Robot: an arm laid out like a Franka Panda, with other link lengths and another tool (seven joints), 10 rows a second.
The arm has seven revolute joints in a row. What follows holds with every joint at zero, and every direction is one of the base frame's. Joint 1 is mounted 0.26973 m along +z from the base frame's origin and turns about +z. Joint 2 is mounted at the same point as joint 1 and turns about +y. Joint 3 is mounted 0.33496 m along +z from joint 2 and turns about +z. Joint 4 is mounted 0.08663 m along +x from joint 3 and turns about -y. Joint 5 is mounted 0.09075 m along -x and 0.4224 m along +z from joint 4 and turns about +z. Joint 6 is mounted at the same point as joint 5 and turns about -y. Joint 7 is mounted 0.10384 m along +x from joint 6 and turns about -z. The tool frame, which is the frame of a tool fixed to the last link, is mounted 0.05 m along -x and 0.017 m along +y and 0.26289 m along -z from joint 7; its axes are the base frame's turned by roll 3.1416, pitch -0.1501 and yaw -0.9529 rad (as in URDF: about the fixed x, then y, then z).
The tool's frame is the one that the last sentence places.
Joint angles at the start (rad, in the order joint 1, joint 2, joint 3, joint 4, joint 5, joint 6, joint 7):
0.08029 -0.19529 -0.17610 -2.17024 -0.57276 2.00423 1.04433
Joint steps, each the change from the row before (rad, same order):
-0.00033 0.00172 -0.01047 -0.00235 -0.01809 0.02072 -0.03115
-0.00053 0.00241 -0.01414 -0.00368 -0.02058 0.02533 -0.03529
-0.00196 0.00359 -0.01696 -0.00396 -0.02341 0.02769 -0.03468
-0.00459 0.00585 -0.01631 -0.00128 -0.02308 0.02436 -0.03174
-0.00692 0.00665 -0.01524 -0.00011 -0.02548 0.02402 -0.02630
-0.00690 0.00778 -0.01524 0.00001 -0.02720 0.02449 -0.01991
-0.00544 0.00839 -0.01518 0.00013 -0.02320 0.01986 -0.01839
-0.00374 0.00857 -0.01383 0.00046 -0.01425 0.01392 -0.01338
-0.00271 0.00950 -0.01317 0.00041 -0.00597 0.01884 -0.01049
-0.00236 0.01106 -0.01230 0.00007 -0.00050 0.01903 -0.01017
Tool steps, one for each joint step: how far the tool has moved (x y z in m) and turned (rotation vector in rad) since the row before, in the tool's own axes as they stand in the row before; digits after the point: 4 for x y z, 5 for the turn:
0.0058 -0.0037 0.0045 0.02121 0.00738 -0.02870
0.0072 -0.0037 0.0064 0.02276 0.00849 -0.03189
0.0089 -0.0034 0.0085 0.02176 0.01103 -0.03044
0.0100 -0.0027 0.0095 0.01674 0.01322 -0.02682
0.0110 -0.0024 0.0100 0.01534 0.01624 -0.02223
0.0106 -0.0020 0.0106 0.01403 0.01787 -0.01830
0.0091 -0.0004 0.0105 0.00836 0.01565 -0.01774
0.0064 0.0008 0.0094 0.00133 0.00962 -0.01157
0.0036 -0.0004 0.0082 0.00383 0.00194 -0.00563
0.0016 -0.0003 0.0080 0.00207 -0.00228 -0.00444

